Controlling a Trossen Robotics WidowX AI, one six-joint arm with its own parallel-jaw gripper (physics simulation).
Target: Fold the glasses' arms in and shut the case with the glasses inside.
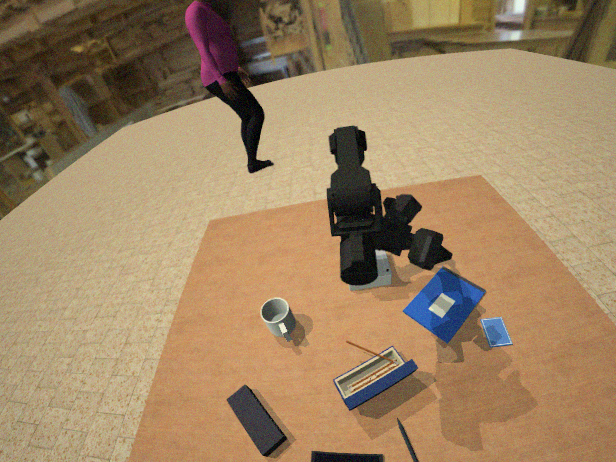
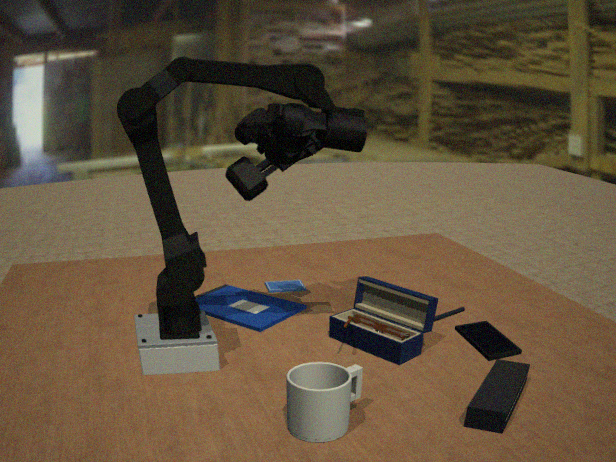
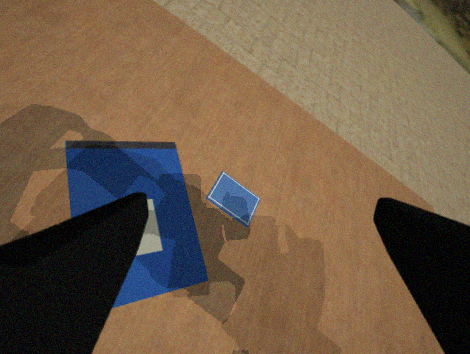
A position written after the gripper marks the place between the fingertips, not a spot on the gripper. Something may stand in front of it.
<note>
The gripper (image 2: 270,175) is open, holding nothing. A blue notebook (image 3: 169,257), a mug (image 2: 319,394), a black phone (image 2: 486,339), a dark box (image 2: 491,408) and a small blue card (image 3: 229,195) rest on the table.
The mug shows as well in image 1 (image 1: 276,313). The dark box shows as well in image 1 (image 1: 264,432). The gripper also shows in image 1 (image 1: 436,251) and in image 3 (image 3: 262,206). Image 3 misses the mug: it is out of frame. Image 3 misses the dark box: it is out of frame.
</note>
